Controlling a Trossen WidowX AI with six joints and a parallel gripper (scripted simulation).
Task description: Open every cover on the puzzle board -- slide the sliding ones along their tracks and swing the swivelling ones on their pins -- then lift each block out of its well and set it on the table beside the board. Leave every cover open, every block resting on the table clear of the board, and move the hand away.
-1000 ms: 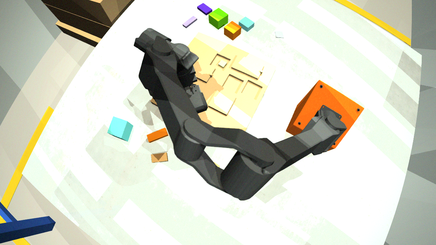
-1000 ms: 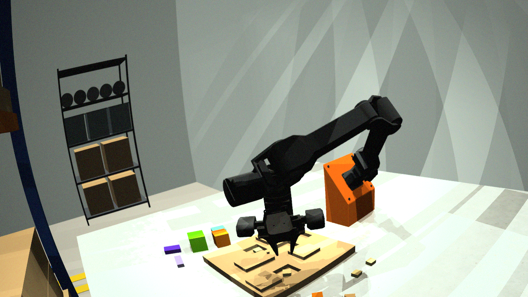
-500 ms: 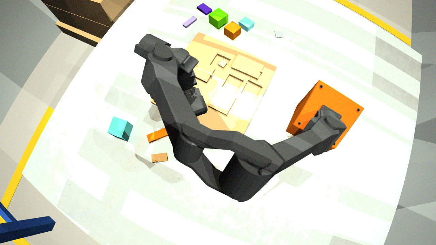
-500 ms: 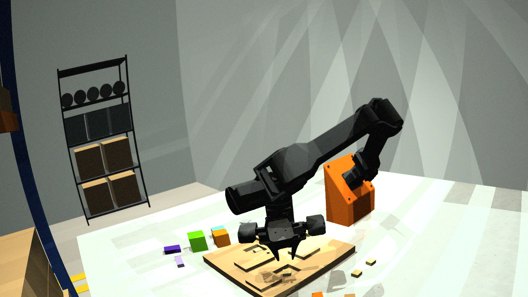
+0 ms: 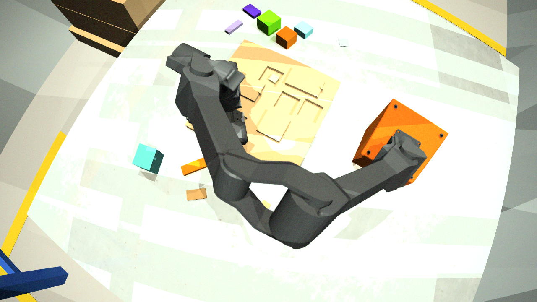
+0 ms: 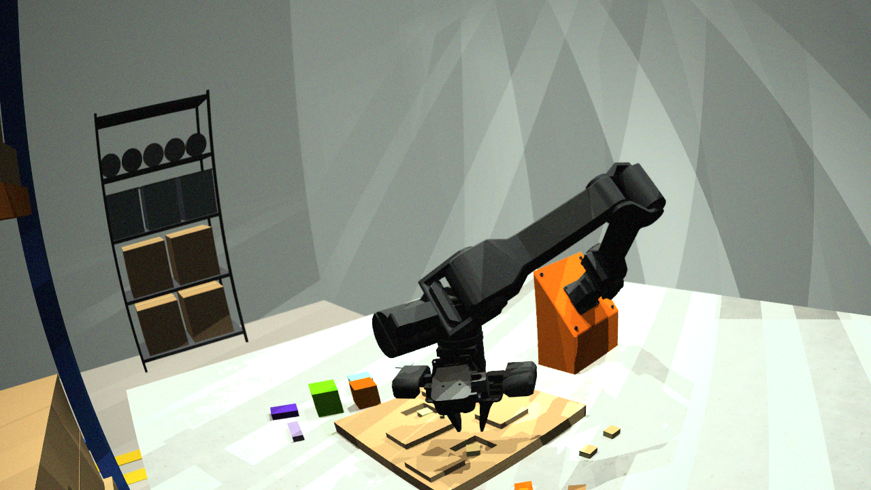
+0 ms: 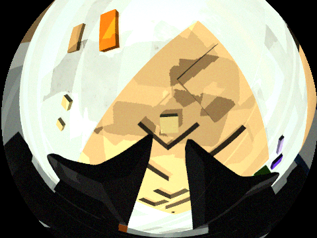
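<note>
Right now my gripper tip is 29 cm to the left of the orange cube, 3 cm above it and 1 cm short of it. Round my gripper tip: tan slab 20 cm to the left, 5 cm below, 1 cm behind; teal cube 19 cm to the left, 14 cm ahead, 3 cm below; orange flat piece 14 cm to the left, 5 cm below, 3 cm ahead.
</note>
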